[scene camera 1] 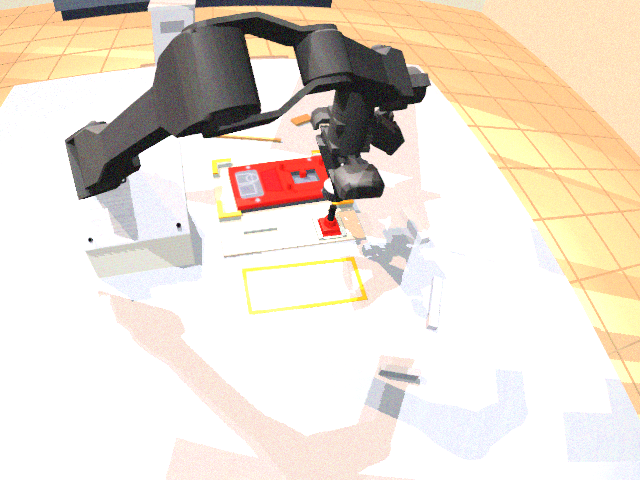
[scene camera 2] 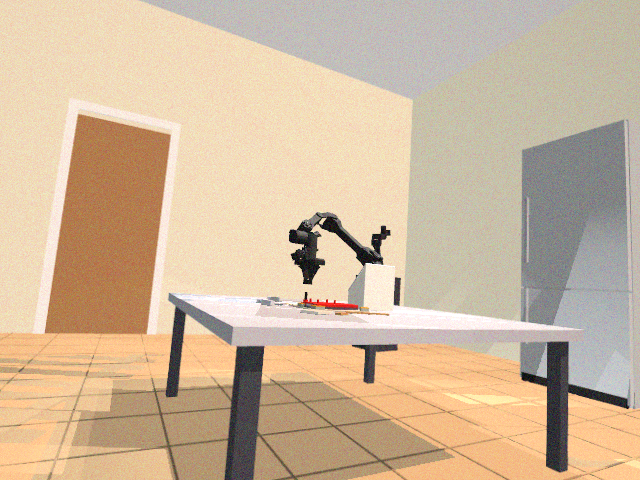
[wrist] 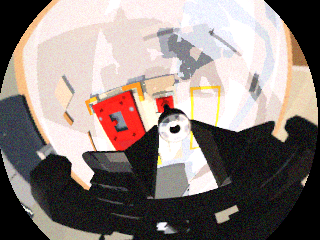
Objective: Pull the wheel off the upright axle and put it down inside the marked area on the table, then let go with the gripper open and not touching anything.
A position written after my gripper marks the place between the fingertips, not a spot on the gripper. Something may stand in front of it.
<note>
My gripper [scene camera 1: 335, 189] holds a wheel [wrist: 170, 116].
My gripper also shows in scene camera 2 [scene camera 2: 307, 282] and in the wrist view [wrist: 173, 125].
</note>
